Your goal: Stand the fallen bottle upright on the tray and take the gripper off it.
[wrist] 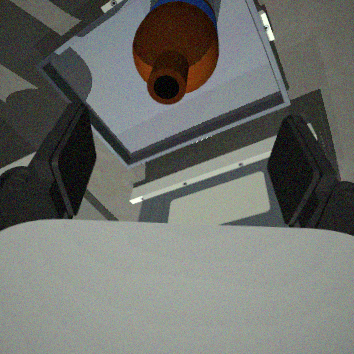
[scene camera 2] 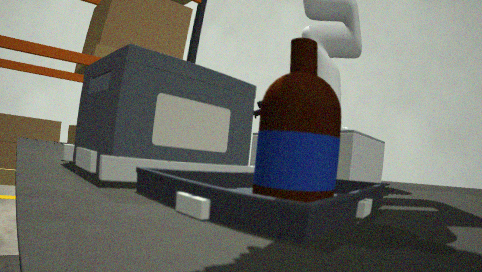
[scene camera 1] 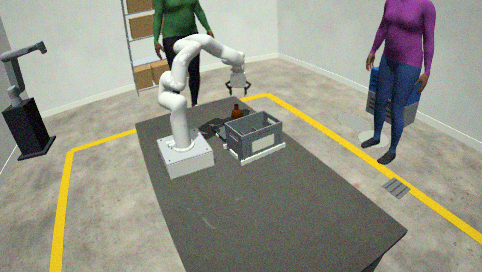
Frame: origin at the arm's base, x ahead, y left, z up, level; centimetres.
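Where they show: gripper, fingertip midpoint: [wrist: 184,135] [scene camera 1: 238,95]; arm's base at its link origin: [scene camera 1: 183,145].
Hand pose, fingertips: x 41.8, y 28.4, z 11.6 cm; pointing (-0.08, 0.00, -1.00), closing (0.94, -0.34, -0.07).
Things, the pixels of their top centre, and the offset from my fingertips. Level surfaces: height alone.
- brown bottle at its top centre: [wrist: 165,87] [scene camera 2: 304,42] [scene camera 1: 236,104] dy -0.3, dx -1.8, dz -6.4 cm
- dark shallow tray at its top centre: [scene camera 2: 284,181] [wrist: 161,82] [scene camera 1: 234,127] dy -5.5, dx -5.7, dz -19.8 cm
- grey divided crate at its top centre: [wrist: 241,292] [scene camera 2: 167,73] [scene camera 1: 253,122] dy -30.8, dx -0.7, dz -4.9 cm
- dark table at its surface level: dz -22.4 cm
A brown bottle [scene camera 1: 236,112] [scene camera 2: 298,115] [wrist: 176,45] with a blue label stands upright in the dark shallow tray [scene camera 2: 225,199] [wrist: 120,117]. The tray is mostly hidden behind the crate in scene camera 1. My gripper [scene camera 1: 239,93] [wrist: 184,135] is open and empty. It hangs above the bottle, apart from it; in the wrist view the bottle is beyond the fingertips, toward the top of the picture. In scene camera 2 the fingers do not show clearly.
A grey divided crate [scene camera 1: 255,136] [scene camera 2: 120,110] stands right beside the tray, with white strips along its foot. The robot's white base box [scene camera 1: 190,167] [scene camera 2: 367,155] stands on the dark table [scene camera 1: 280,210]. Two human figures [scene camera 1: 180,20] [scene camera 1: 407,45] stand beyond the table.
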